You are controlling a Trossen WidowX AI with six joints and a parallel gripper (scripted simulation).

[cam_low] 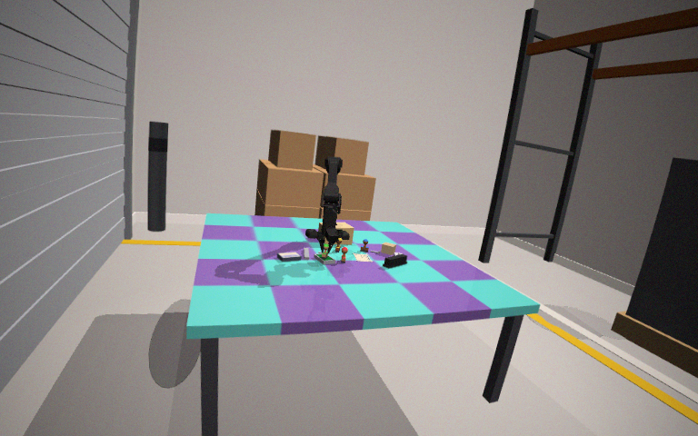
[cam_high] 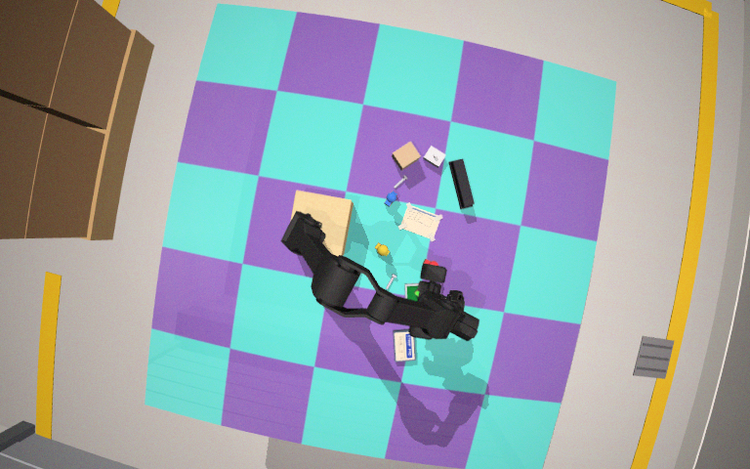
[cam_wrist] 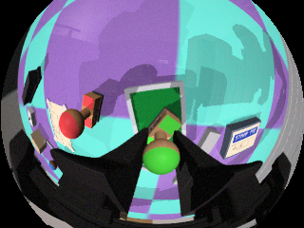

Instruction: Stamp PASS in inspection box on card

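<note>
The green-knobbed stamp lies right at my gripper tip. Round my gripper tip: green ink pad 3 cm below; red-knobbed stamp 1 cm behind, 9 cm to the left, 2 cm below; grey strip 6 cm behind, 8 cm to the right, 3 cm below.
</note>
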